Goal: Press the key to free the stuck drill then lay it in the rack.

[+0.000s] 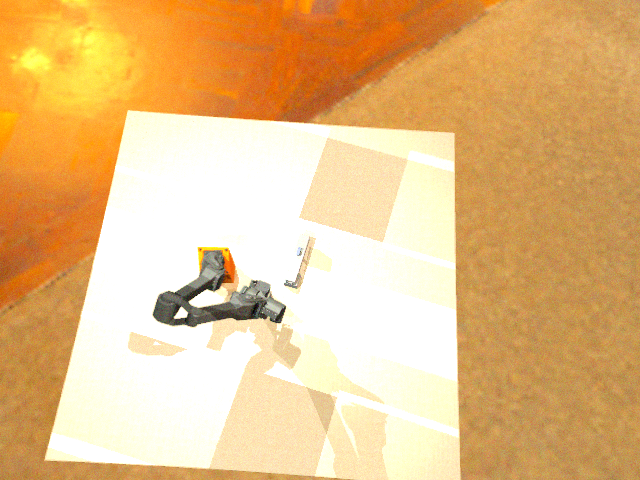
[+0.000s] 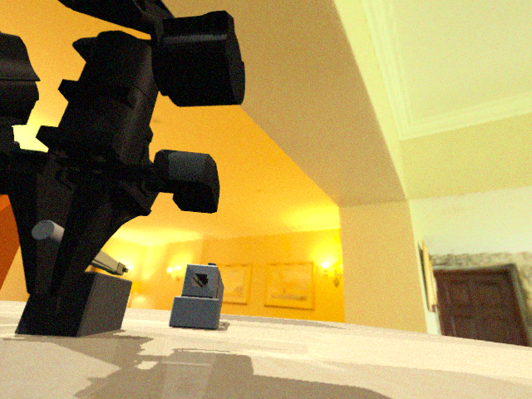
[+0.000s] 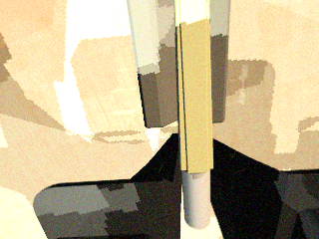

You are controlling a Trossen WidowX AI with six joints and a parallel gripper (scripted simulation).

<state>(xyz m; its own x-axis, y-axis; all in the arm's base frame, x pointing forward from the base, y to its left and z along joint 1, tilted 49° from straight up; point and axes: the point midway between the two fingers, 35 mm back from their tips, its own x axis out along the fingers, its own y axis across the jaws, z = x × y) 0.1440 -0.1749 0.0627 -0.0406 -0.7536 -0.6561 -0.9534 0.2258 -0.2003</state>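
Now: gripper tip 10 mm short of the drill, 40 mm to the right of it and 30 mm below it. From my gripper tip the other things lie so: grey stepped block 130 mm ahead, 190 mm to the left, 10 mm above; key 140 mm ahead, 210 mm to the left, 30 mm above.
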